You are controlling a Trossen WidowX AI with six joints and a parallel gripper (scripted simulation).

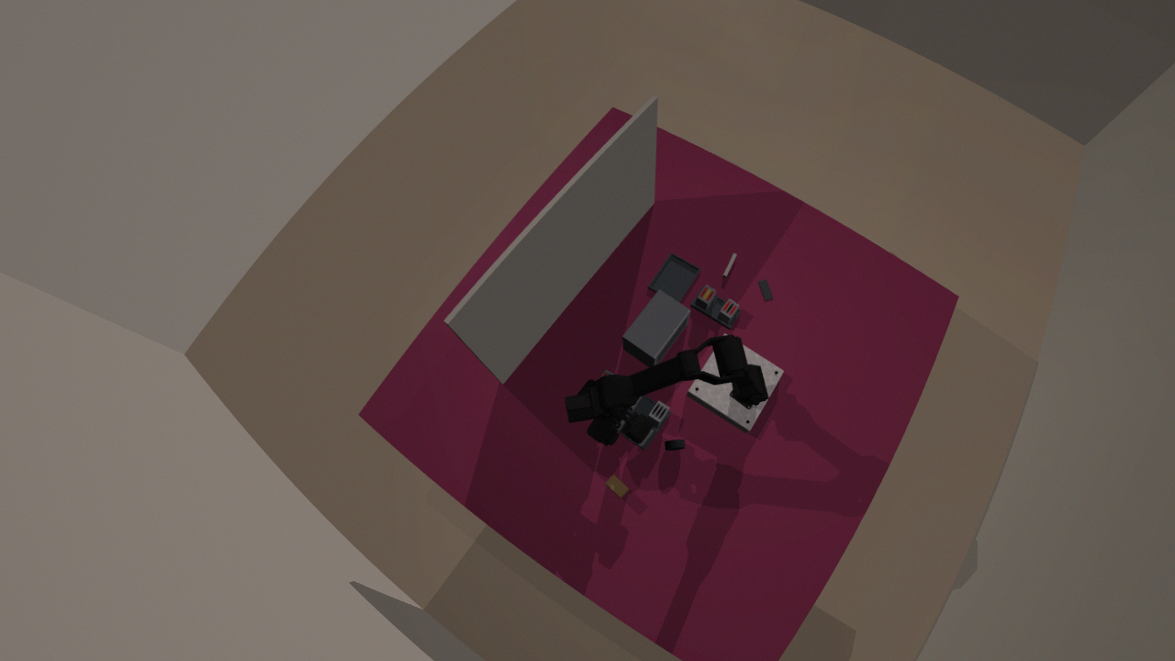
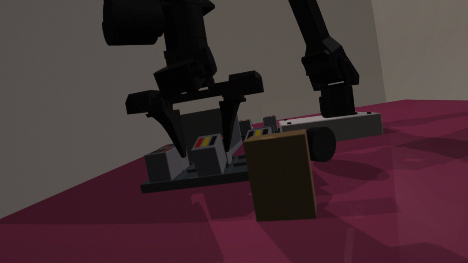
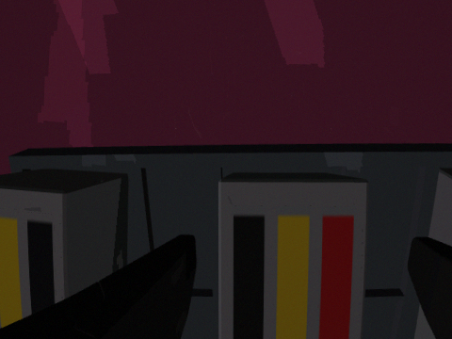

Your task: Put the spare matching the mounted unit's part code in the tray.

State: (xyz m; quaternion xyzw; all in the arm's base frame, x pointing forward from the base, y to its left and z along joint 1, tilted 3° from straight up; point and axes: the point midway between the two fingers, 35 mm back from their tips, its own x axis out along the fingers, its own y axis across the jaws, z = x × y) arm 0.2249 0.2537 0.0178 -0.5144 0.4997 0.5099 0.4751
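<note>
My gripper tip is now 1 cm below the grey spare. From my gripper tip the other things lie so: black cylinder (16 cm behind, 4 cm to the right, 1 cm below); then spare rack (4 cm to the right, 3 cm below); then brown block (11 cm behind, 13 cm to the left).
</note>
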